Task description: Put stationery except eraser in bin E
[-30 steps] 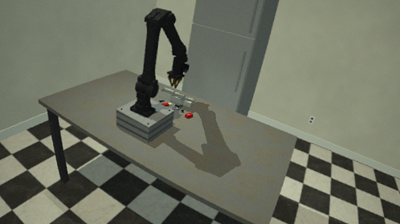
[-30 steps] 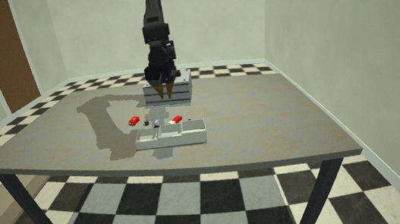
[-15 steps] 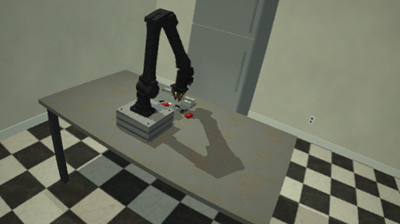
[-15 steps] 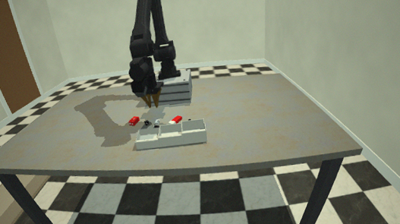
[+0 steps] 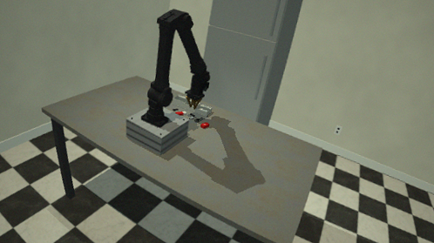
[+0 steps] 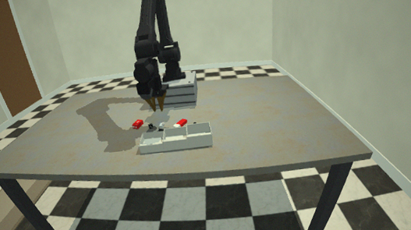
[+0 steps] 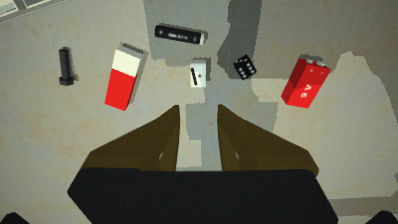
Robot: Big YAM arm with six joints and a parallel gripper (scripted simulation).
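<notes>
Right now the grey pencil sharpener is 7 cm below my hand. Round my hand: black AAA battery 8 cm below, 4 cm ahead, 1 cm to the left; red item 8 cm below, 7 cm to the left, 1 cm ahead; black die 7 cm below, 5 cm to the right.
</notes>
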